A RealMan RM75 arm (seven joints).
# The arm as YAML. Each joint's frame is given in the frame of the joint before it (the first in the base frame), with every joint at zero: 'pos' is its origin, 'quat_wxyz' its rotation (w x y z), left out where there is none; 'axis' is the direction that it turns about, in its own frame. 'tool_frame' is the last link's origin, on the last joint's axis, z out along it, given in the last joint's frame.
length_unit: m
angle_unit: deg
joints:
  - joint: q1
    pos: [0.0, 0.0, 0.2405]
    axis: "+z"
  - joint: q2
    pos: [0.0, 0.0, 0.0]
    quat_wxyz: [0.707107, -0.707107, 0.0, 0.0]
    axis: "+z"
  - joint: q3
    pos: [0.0, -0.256, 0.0]
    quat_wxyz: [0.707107, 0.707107, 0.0, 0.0]
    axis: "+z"
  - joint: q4
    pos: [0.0, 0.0, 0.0]
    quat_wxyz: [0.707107, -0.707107, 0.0, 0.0]
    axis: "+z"
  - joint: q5
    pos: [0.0, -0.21, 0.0]
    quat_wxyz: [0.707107, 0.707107, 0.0, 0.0]
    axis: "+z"
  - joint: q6
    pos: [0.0, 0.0, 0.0]
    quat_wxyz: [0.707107, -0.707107, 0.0, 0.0]
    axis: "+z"
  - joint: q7
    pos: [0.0, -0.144, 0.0]
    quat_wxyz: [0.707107, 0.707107, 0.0, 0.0]
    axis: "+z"
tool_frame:
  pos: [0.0, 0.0, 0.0]
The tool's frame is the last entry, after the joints.
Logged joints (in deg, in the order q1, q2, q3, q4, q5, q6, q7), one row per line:
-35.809, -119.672, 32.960, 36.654, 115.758, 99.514, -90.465
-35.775, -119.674, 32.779, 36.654, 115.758, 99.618, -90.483
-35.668, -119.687, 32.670, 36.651, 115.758, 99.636, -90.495
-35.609, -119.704, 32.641, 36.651, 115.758, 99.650, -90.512
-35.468, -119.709, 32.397, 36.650, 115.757, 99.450, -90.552
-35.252, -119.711, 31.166, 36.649, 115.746, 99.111, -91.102
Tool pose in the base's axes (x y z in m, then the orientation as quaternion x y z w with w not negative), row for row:
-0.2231, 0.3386, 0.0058, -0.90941, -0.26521, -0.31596, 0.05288
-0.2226, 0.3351, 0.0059, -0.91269, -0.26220, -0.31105, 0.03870
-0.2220, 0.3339, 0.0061, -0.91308, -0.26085, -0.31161, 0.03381
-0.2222, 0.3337, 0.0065, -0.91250, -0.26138, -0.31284, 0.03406
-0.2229, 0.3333, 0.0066, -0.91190, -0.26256, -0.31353, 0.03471
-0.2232, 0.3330, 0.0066, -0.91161, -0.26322, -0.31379, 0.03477
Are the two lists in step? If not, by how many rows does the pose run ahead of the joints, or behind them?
The pose runs 2 rows behind the joints: the pose in row i belongs to the joints in row i - 2.
